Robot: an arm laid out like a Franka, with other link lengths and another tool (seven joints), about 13 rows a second.
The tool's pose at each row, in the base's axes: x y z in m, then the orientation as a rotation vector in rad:
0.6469, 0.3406, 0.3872, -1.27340, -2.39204, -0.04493
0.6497, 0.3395, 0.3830, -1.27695, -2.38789, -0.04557
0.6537, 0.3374, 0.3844, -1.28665, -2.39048, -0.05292
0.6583, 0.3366, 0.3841, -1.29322, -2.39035, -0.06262
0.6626, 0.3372, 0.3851, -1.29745, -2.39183, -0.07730
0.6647, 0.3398, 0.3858, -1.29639, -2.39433, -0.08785
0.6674, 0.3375, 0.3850, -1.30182, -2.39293, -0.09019
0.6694, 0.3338, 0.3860, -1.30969, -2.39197, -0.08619
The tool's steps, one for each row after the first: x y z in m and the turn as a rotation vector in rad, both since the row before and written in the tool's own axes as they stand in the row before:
-0.0038, 0.0023, 0.0026, -0.00021, 0.00229, 0.00351
-0.0030, 0.0018, -0.0032, -0.00882, -0.00330, 0.00392
-0.0030, 0.0033, -0.0015, -0.00830, 0.00076, 0.00258
-0.0012, 0.0037, -0.0022, -0.01118, 0.00186, -0.00017
0.0013, 0.0031, -0.0007, -0.00712, 0.00168, -0.00312
-0.0034, 0.0010, -0.0007, -0.00287, -0.00021, 0.00343
-0.0035, -0.0006, -0.0025, 0.00014, -0.00347, 0.00569

